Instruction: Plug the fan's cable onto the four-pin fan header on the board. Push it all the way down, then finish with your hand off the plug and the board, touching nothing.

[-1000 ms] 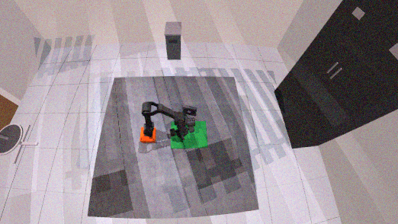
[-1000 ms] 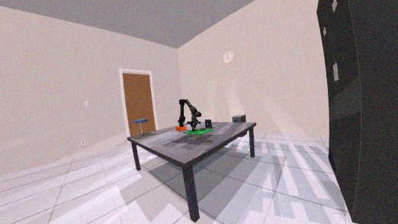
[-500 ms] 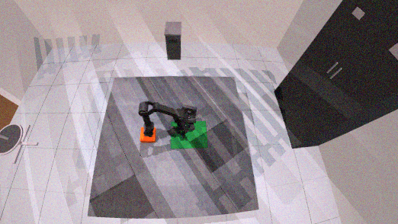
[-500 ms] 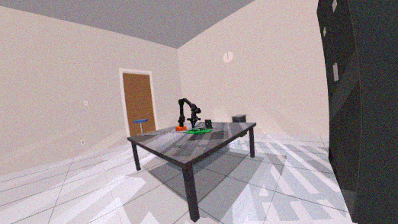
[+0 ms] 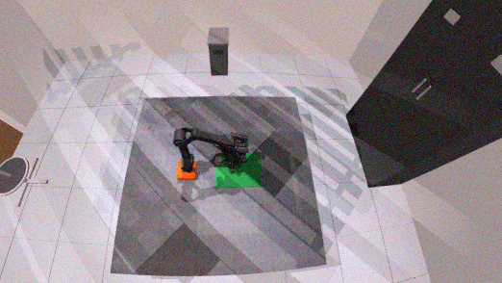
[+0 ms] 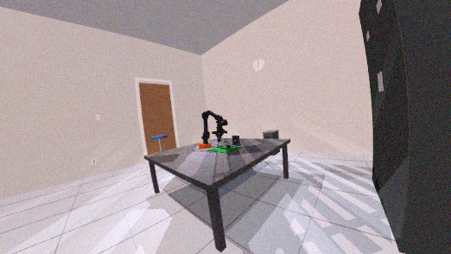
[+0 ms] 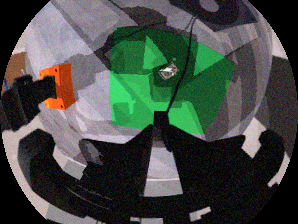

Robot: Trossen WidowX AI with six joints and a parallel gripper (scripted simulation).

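The green board is 120 mm below my gripper tip, 40 mm ahead of it and 30 mm to the left of it. Also, from my gripper tip: white fan header (90 mm below, 60 mm to the left, 10 mm ahead); then fan plug (10 mm to the right); then black square fan (220 mm to the left, 50 mm below, 30 mm ahead).
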